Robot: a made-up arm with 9 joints. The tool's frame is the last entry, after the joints.
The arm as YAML. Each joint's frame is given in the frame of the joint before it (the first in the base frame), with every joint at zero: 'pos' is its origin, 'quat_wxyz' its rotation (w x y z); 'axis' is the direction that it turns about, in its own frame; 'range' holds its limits. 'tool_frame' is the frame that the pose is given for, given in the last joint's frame.
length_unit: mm
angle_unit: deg
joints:
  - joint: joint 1
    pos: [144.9, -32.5, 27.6]
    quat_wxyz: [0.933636, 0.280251, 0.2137, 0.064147]
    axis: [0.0, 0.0, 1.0]
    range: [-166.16, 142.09]
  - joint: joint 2
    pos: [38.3, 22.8, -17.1]
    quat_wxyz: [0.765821, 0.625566, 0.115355, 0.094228]
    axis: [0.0, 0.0, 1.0]
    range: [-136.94, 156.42]
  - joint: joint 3
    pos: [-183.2, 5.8, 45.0]
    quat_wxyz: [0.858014, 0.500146, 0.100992, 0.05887]
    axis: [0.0, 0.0, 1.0]
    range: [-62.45, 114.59]
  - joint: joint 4
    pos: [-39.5, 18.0, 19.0]
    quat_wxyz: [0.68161, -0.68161, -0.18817, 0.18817]
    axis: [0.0, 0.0, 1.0]
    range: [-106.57, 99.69]
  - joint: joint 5
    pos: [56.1, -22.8, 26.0]
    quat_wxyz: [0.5, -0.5, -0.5, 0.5]
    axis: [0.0, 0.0, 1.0]
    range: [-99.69, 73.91]
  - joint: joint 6
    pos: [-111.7, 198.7, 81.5]
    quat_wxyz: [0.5, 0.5, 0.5, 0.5]
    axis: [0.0, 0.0, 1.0]
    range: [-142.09, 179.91]
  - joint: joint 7
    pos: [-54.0, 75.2, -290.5]
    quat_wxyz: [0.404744, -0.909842, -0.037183, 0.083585]
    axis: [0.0, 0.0, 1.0]
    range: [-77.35, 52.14]
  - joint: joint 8
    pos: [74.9, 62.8, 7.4]
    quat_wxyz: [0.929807, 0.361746, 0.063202, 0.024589]
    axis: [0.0, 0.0, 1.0]
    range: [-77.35, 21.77]
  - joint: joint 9
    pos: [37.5, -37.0, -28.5]
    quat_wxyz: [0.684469, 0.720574, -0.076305, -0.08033]
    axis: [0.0, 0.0, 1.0]
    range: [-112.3, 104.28]
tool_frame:
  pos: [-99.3, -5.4, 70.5]
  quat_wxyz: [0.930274, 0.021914, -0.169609, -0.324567]
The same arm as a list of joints. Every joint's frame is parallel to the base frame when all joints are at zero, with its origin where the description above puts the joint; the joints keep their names.
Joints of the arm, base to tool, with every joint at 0 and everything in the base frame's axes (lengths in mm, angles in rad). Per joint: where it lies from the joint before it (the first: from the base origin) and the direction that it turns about. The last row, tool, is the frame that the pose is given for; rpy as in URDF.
joint 1: origin 144.9 -32.5 27.6 axis 0.43499 -0.495889 0.751583
joint 2: origin 27 36.7 -14.2 axis 0.348206 -0.805615 -0.479309
joint 3: origin -134.8 -129.5 25.9 axis 0 0 -1
joint 4: origin -24.7 -35.7 -19 axis 0 -1 0
joint 5: origin 56.1 -26 -22.8 axis -1 0 0
joint 6: origin -81.5 198.7 -111.7 axis 0 0 1
joint 7: origin -75.2 -54 -290.5 axis -0.730291 -0.182198 -0.658392
joint 8: origin 26.5 72.3 -60.7 axis -1 0 0
joint 9: origin 28.5 41.8 32.1 axis 0.050098 -0.098597 0.993866
tool: origin 7.8 -105.8 60 rpy 0.2676 -0.3471 0.8311
Joint limits (rad, base to tool): -2.9..2.4799 -2.3901..2.73 -1.09..2 -1.86..1.7399 -1.7399..1.29 -2.4799..3.14 -1.35..0.91 -1.35..0.38 -1.96..1.82

